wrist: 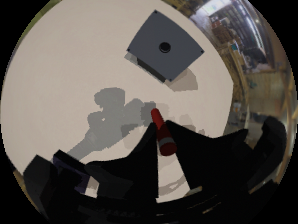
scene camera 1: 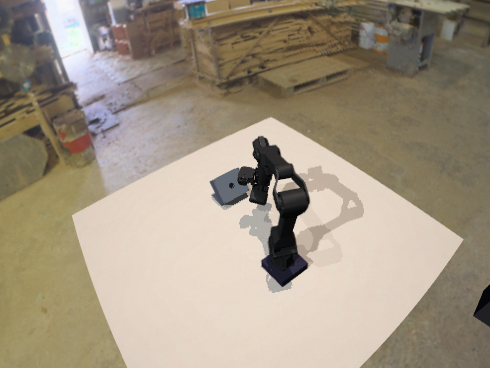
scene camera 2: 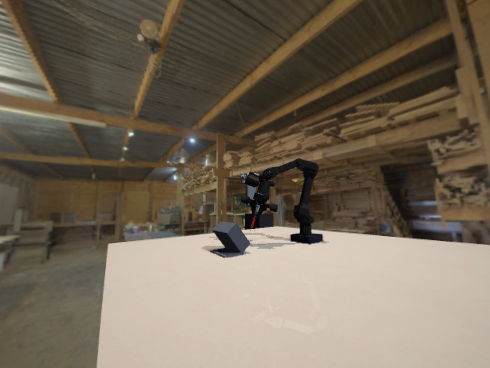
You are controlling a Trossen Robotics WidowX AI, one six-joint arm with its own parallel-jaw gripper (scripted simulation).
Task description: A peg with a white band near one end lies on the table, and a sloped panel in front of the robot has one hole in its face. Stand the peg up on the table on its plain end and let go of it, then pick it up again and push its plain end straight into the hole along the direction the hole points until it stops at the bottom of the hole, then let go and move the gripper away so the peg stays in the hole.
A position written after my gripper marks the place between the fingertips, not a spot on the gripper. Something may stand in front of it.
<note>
My gripper (scene camera 1: 259, 190) carries a peg. Further things: a sloped panel (scene camera 1: 223, 192).
My gripper is seen too in the wrist view (wrist: 159, 124). The sloped panel is seen too in the wrist view (wrist: 145, 45) and in scene camera 2 (scene camera 2: 230, 235).
</note>
